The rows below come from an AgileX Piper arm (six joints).
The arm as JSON. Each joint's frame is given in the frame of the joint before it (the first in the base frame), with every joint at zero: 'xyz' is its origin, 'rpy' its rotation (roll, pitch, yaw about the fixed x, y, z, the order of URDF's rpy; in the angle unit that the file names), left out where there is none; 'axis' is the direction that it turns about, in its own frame. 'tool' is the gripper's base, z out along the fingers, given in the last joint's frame.
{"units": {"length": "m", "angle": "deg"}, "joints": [
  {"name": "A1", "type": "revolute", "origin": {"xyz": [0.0, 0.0, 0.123]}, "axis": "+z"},
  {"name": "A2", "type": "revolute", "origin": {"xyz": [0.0, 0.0, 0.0]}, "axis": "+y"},
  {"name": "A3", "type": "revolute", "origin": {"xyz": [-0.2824, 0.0, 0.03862]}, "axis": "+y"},
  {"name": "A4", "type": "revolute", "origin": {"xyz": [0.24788, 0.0, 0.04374]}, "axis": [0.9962, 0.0, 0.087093]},
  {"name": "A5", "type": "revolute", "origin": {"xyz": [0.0, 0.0, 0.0]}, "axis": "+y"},
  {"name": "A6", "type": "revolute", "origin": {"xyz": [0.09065, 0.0, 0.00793]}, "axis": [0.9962, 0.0, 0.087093]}
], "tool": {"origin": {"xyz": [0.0, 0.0, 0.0], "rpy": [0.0, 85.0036, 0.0]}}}
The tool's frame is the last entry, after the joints.
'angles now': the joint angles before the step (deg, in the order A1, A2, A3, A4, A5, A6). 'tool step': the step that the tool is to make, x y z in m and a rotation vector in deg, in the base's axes. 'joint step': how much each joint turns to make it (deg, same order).
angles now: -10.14, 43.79, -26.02, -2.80, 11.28, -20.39
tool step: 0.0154, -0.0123, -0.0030, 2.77, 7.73, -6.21
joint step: -1.04, 6.26, -4.06, -11.98, 6.61, 14.93
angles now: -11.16, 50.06, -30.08, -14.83, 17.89, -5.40
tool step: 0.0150, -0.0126, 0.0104, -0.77, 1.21, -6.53
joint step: 0.00, 4.48, -4.59, -15.10, 3.59, 16.79
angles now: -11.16, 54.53, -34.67, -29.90, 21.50, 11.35
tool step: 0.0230, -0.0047, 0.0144, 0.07, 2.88, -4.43
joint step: 2.35, 5.93, -7.19, -5.98, 7.10, 7.97
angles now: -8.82, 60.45, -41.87, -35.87, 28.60, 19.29
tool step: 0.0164, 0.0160, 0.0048, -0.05, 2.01, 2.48
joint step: 5.67, 3.24, -3.58, -1.47, 3.76, 2.27
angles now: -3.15, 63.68, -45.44, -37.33, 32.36, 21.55
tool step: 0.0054, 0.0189, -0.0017, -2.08, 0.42, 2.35
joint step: 6.50, 1.08, -0.14, -6.70, 2.56, 6.80
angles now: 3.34, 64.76, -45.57, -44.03, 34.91, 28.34
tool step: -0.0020, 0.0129, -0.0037, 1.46, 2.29, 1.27
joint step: 3.52, 0.11, 0.00, 2.28, 2.70, -0.14
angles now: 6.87, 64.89, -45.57, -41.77, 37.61, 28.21
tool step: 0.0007, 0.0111, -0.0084, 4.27, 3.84, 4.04
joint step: 0.61, 0.81, 0.00, 10.40, -0.71, -8.43
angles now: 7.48, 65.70, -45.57, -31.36, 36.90, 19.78
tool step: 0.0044, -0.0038, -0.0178, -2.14, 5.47, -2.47
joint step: -0.12, 3.23, 0.80, -2.36, 2.85, 2.17
